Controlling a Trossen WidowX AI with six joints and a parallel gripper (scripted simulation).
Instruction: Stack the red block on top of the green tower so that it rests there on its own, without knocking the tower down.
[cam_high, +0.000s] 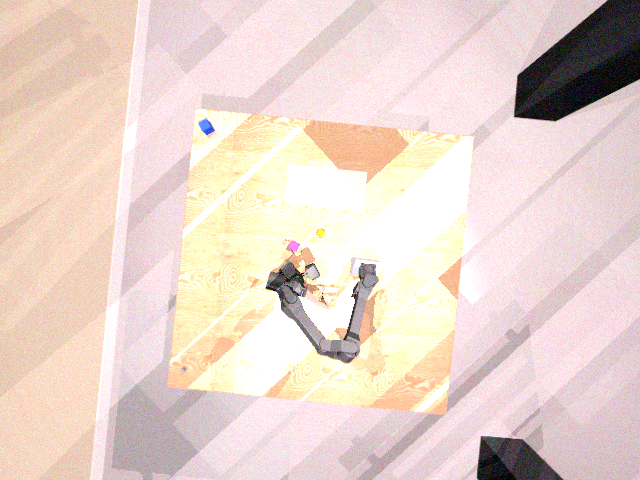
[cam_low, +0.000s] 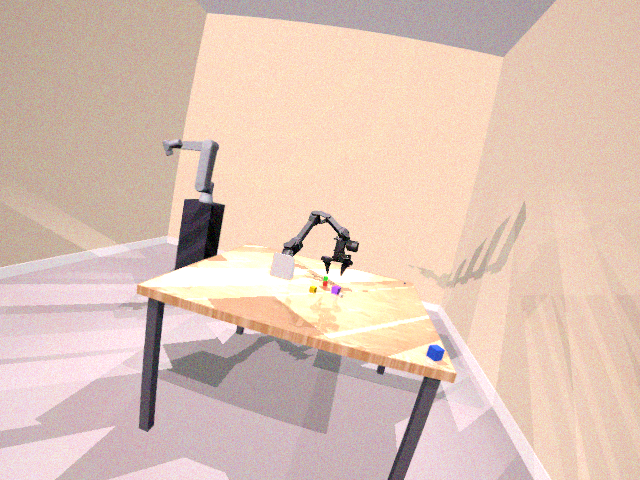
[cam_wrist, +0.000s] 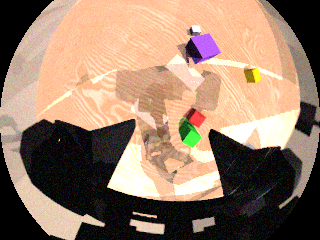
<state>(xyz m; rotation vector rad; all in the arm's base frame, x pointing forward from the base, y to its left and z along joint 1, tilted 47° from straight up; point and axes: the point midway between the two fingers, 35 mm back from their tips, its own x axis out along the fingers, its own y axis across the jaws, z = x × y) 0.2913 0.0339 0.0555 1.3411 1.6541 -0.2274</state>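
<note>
My gripper tip is now 6 cm above the red block, 4 cm past it and 3 cm to the left of it. Round my gripper tip: purple block: 12 cm to the right, 5 cm below, 3 cm ahead; yellow block: 19 cm to the right, 8 cm behind, 5 cm below; blue block: 63 cm to the right, 48 cm ahead, 5 cm below.
</note>
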